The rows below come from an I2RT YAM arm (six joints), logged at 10 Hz.
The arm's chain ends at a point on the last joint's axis. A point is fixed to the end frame.
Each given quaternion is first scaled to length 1.
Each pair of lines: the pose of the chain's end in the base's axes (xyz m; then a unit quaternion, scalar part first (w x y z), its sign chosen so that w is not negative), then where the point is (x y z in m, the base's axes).
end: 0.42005, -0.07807, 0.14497, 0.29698, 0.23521, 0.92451, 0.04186
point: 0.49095 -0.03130 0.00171
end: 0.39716, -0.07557, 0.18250, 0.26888, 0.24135, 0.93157, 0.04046
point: 0.46006 -0.02725 0.03606
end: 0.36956, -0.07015, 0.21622, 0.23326, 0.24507, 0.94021, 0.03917
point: 0.42183 -0.01948 0.06643
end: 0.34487, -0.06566, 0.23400, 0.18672, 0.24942, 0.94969, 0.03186
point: 0.38275 -0.01357 0.08042
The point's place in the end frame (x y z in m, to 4 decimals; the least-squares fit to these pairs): 0.0468 0.0394 0.1549
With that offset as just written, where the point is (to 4 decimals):
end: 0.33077, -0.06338, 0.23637, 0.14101, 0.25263, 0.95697, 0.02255
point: 0.3542 -0.0105 0.0802
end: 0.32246, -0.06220, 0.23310, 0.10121, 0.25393, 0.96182, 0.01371
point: 0.3330 -0.0088 0.0757
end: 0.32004, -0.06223, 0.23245, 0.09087, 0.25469, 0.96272, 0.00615
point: 0.3269 -0.0103 0.0744
